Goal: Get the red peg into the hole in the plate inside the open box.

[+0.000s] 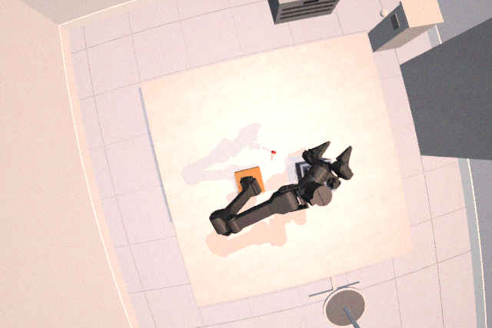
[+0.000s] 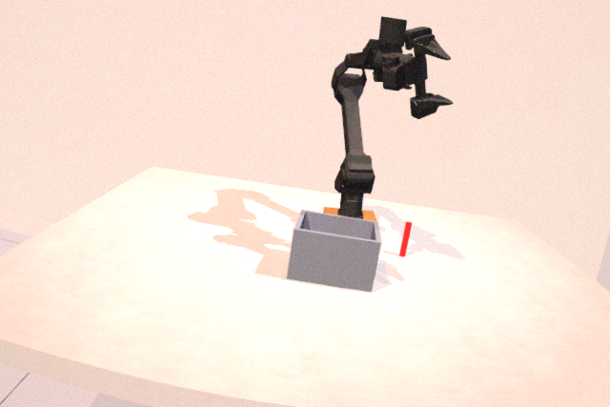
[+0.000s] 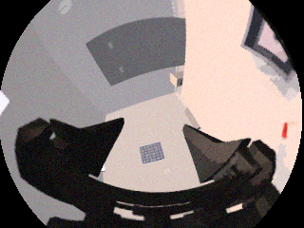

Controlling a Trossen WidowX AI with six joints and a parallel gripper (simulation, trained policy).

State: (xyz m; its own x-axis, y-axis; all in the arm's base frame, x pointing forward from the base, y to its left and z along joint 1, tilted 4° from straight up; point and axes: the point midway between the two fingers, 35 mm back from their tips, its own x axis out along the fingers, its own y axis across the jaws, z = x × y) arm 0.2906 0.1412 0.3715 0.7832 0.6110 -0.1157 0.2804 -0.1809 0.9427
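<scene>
The red peg lies 170 mm behind my gripper tip, 10 mm to the right of it and 370 mm below it. Also, from my gripper tip: grey box: 10 mm ahead, 170 mm to the right, 380 mm below.
</scene>
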